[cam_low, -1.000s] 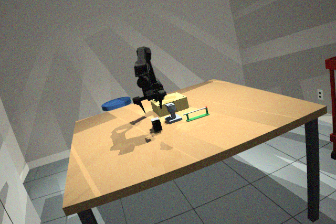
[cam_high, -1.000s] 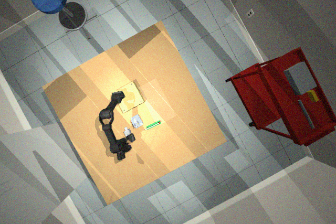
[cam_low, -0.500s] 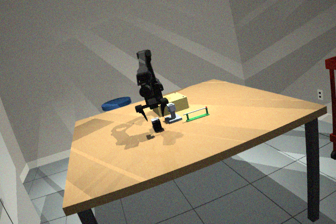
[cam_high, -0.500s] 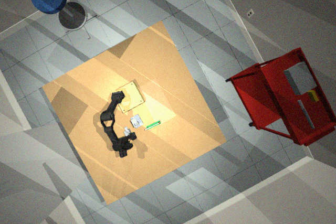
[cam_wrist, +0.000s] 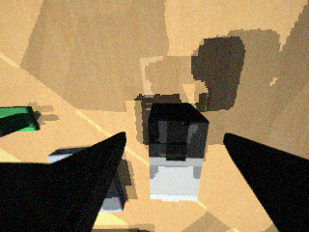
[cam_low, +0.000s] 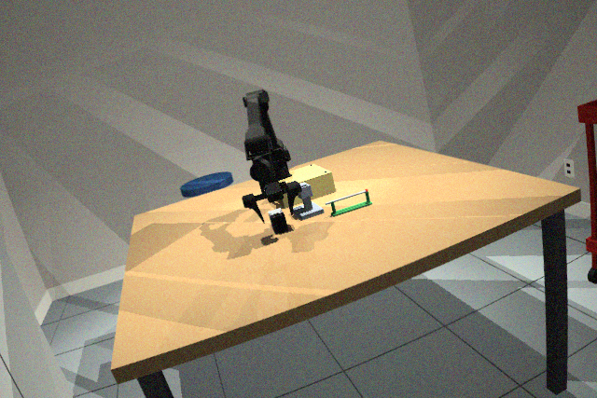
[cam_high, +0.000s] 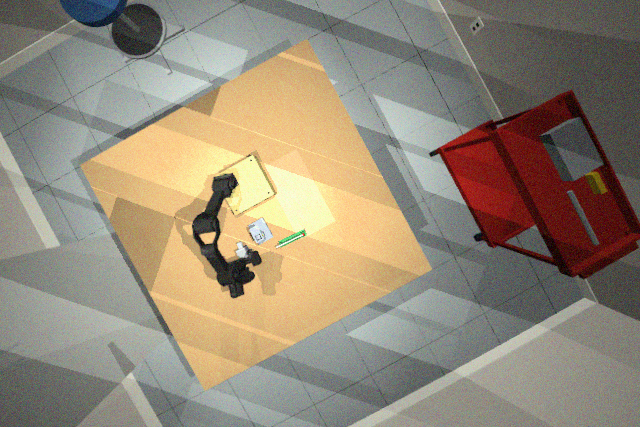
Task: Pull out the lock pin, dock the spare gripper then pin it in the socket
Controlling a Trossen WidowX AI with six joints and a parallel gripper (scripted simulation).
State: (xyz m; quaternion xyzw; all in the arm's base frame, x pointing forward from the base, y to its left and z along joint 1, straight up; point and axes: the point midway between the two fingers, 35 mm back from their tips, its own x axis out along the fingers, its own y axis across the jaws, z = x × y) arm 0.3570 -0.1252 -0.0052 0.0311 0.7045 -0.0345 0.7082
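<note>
Now: the spare gripper 3 cm behind my gripper tip and 1 cm below it. From my gripper tip the other things lie so: green cradle: 24 cm to the left, 2 cm below, 2 cm ahead; then socket: 12 cm to the left, 8 cm behind, 1 cm above.
</note>
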